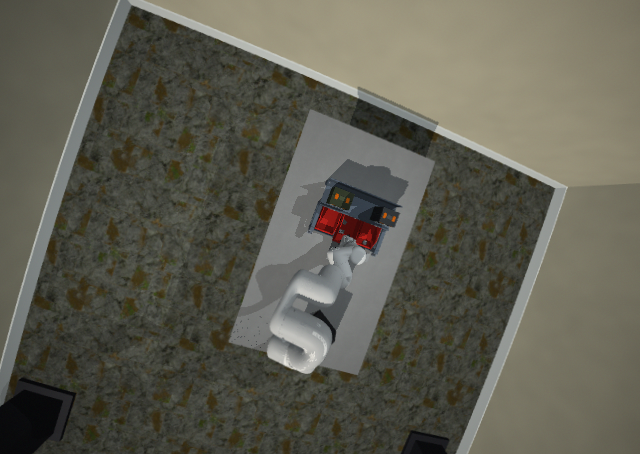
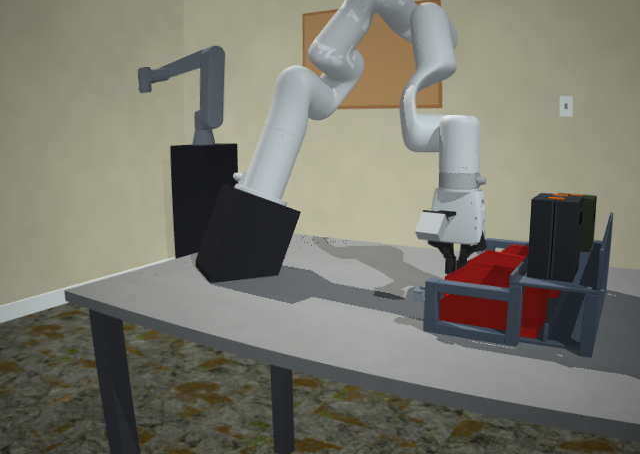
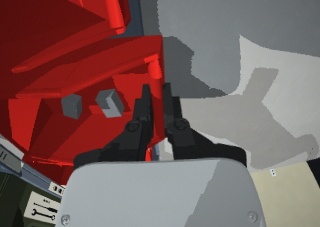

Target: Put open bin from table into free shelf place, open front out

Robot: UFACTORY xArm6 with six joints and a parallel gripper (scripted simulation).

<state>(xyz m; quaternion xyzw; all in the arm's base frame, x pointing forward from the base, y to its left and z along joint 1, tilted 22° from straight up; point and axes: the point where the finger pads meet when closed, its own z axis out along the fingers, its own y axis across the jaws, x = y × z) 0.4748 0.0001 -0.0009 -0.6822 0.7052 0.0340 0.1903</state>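
My hand is 1 cm short of the grey-blue shelf bar and 5 cm above it.
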